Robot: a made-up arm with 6 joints.
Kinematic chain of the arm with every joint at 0, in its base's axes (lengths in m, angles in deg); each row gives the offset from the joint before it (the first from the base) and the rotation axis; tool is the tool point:
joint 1: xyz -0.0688 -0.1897 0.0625 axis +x
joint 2: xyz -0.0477 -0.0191 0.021 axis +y
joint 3: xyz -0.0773 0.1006 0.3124 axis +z
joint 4: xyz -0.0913 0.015 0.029 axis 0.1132 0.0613 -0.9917
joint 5: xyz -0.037 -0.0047 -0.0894 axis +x
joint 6: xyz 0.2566 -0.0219 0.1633 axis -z
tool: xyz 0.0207 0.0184 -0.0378
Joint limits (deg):
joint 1: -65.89..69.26
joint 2: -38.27..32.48
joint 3: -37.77..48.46
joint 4: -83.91..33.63
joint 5: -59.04..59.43
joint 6: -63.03..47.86
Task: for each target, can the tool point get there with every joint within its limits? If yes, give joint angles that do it. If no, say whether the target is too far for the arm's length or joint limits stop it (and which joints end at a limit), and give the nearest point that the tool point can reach.
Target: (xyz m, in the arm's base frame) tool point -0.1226 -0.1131 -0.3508
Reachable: no: joint limits stop it (at a limit: joint 1, joint 2, joint 4, joint 5) | nearest point -0.3554 0.1436 -0.2013 | short by 0.377 m
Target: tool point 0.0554 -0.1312 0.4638
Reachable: yes | joints 27.80 23.15 4.99 -13.91 -44.08 15.88
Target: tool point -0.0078 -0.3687 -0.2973
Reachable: no: joint limits stop it (at a limit: joint 1, joint 2, joint 4, joint 5, joint 6) | nearest point 0.0257 -0.4766 0.0287 | short by 0.345 m
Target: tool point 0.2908 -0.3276 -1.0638
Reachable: no: too far | nearest point 0.0757 0.1881 -0.1437 | short by 1.076 m
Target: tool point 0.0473 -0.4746 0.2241
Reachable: yes | joints 53.25 23.39 -17.13 2.95 42.69 -16.01
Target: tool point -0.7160 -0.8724 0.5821
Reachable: no: too far | nearest point -0.4140 -0.5183 0.3770 | short by 0.509 m
